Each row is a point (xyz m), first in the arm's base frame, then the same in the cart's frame.
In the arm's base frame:
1: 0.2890 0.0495 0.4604
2: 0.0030 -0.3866 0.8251
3: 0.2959 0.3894 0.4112
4: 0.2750 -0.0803 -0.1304
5: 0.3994 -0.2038 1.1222
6: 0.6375 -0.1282 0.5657
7: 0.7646 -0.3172 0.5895
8: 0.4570 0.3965 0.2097
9: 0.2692 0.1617 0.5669
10: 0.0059 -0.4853 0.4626
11: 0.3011 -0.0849 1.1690
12: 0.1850 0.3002 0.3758
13: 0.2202 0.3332 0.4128
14: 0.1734 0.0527 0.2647
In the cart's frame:
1: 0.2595 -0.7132 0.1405
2: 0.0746 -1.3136 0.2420
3: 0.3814 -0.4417 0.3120
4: -0.1362 -0.3879 -0.1815
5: 0.6006 -1.3408 0.2042
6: 0.4908 -0.8617 -0.1571
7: 0.5142 -0.9918 -0.3442
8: 0.3863 -0.2717 0.1179
9: 0.3527 -0.7134 0.2655
10: -0.1681 -1.1256 0.0254
11: 0.6074 -1.3053 0.3613
12: 0.2448 -0.4942 0.3212
13: 0.3045 -0.4925 0.3322
14: 0.0691 -0.5890 0.1371

